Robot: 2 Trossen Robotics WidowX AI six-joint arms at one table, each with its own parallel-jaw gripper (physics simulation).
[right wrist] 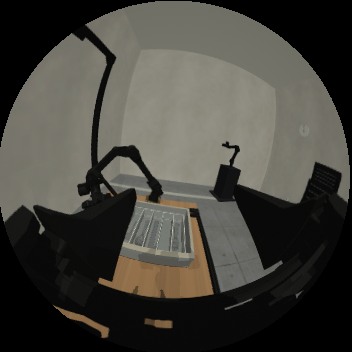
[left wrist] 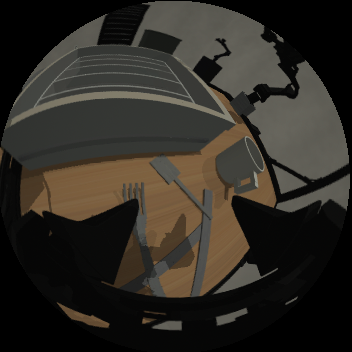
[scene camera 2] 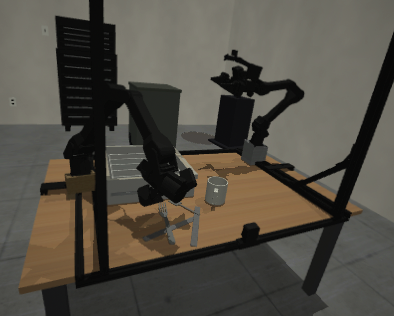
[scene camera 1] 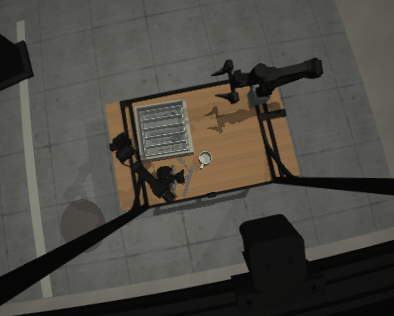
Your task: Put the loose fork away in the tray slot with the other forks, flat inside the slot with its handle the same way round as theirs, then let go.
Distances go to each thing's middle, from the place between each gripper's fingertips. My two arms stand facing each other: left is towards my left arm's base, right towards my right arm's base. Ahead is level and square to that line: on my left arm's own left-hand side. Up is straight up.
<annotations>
My left gripper is now 18 cm to the left of the grey mug (left wrist: pixel 242 159), 2 cm above it and 1 cm past it. Also, from my left hand: grey cutlery tray (scene camera 2: pixel 120 165): 27 cm ahead, 3 cm below.
Now: the grey mug 270 mm behind my right hand, 140 mm to the left of it and 380 mm below it. The rest, counted from my right hand: grey cutlery tray (320 mm to the left, 400 mm below).
</annotations>
